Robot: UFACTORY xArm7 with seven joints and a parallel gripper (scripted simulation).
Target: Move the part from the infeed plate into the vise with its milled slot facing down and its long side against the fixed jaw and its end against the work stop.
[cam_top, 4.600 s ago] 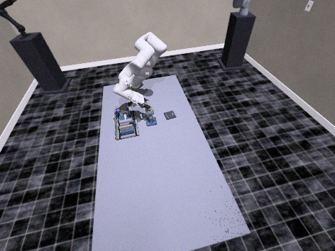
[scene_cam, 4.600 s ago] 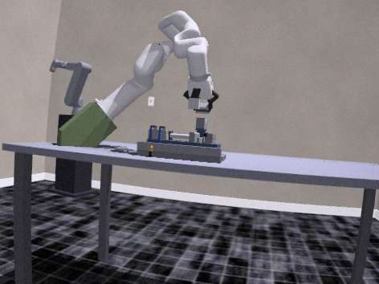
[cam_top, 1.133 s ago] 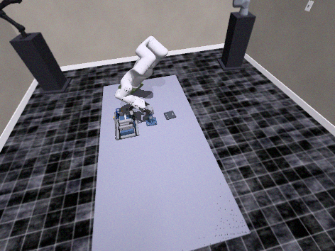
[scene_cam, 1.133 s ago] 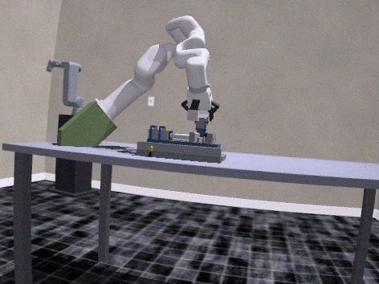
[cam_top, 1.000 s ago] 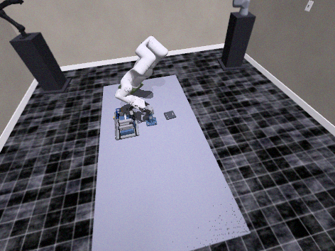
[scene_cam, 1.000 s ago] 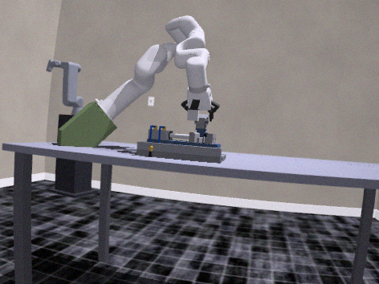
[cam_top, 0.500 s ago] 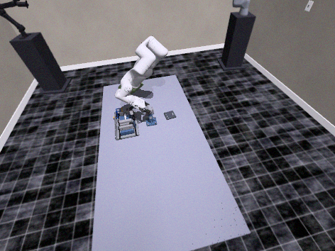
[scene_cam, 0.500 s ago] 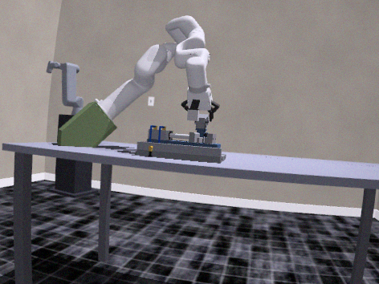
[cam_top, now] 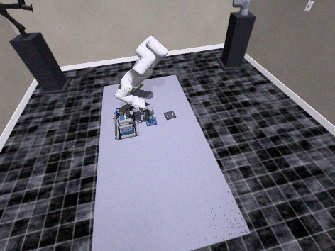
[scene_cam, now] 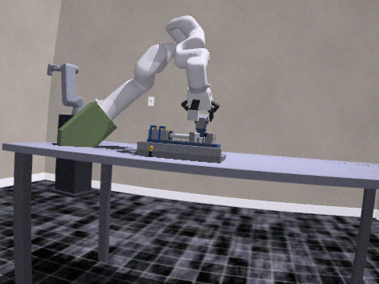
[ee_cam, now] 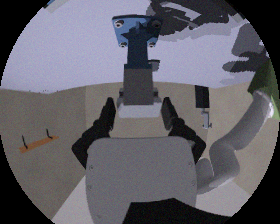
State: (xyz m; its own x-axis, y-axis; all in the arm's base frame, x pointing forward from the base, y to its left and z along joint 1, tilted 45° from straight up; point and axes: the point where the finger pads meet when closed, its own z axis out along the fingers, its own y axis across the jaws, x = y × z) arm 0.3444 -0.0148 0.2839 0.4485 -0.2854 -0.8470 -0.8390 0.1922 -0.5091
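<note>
My gripper is now 20 mm above the part. The rest, counted from my hand: air cylinder (220 mm to the right, 90 mm below, 80 mm behind); blue vise bed (200 mm to the right, 130 mm below, 10 mm ahead).
</note>
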